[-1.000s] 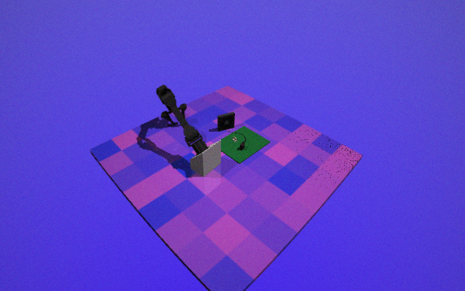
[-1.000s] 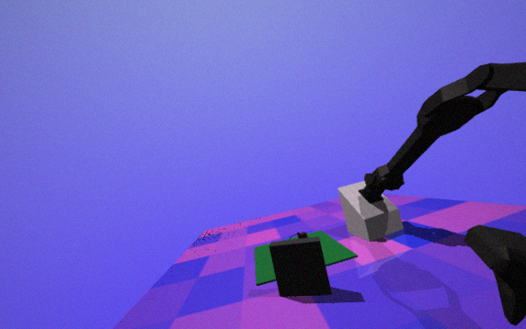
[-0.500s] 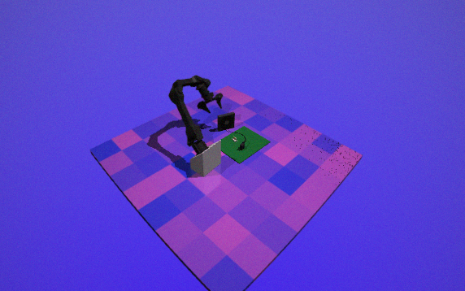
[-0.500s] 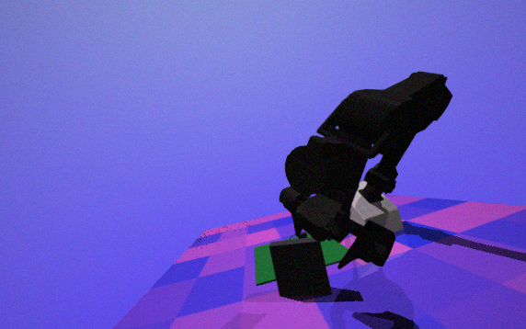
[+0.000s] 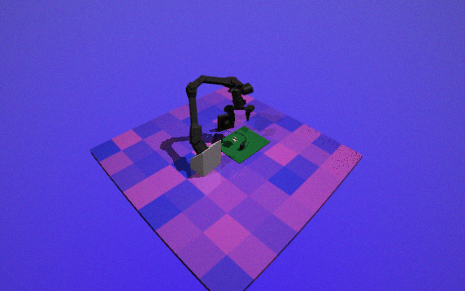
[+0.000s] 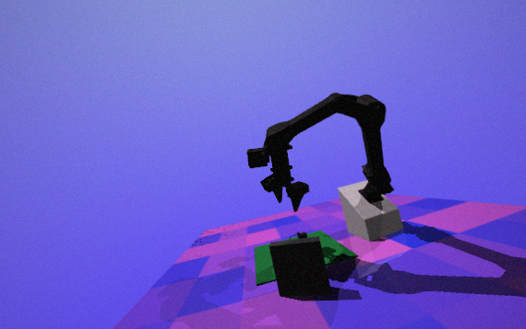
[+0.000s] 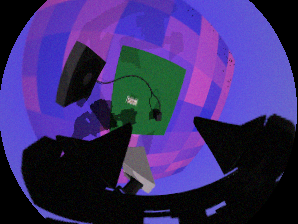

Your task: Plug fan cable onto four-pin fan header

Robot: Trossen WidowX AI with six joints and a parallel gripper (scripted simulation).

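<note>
Now: the green board 20 mm to the right of my gripper tip and 180 mm below it. The rest, counted from my gripper tip: black fan 50 mm ahead, 150 mm to the left, 110 mm below.
</note>
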